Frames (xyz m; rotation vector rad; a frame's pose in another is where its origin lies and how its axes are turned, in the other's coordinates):
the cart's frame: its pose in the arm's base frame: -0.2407 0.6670 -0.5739 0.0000 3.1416 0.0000
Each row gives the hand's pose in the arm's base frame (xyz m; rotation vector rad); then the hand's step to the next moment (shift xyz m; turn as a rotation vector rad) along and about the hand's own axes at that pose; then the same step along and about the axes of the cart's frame.
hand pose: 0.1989 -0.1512 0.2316 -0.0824 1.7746 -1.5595
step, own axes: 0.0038 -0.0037 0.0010 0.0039 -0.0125 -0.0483
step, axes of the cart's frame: 0.0037 -0.0037 -0.0014 0.0353 0.0346 -0.0074
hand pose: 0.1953 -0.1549 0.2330 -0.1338 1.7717 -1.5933
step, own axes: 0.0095 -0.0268 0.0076 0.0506 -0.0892 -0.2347
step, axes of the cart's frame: 0.0128 -0.0173 -0.0201 0.2056 0.1452 -0.0475
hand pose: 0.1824 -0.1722 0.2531 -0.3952 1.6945 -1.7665
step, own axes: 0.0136 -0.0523 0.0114 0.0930 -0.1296 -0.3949
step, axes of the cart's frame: 0.0157 -0.0199 -0.0491 0.3468 0.2403 -0.0583
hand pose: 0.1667 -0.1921 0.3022 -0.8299 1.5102 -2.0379
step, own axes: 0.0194 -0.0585 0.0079 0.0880 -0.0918 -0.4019
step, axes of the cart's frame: 0.0090 -0.0019 -0.0614 0.3476 0.2377 -0.0196
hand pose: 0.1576 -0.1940 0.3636 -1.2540 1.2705 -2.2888
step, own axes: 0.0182 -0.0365 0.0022 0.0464 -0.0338 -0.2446
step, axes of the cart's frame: 0.0025 0.0102 -0.0395 0.2113 0.1355 0.0094
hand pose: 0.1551 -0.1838 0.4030 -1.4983 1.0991 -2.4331
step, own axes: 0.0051 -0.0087 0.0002 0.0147 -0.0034 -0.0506
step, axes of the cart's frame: 0.0000 0.0042 -0.0092 0.0474 0.0233 0.0003
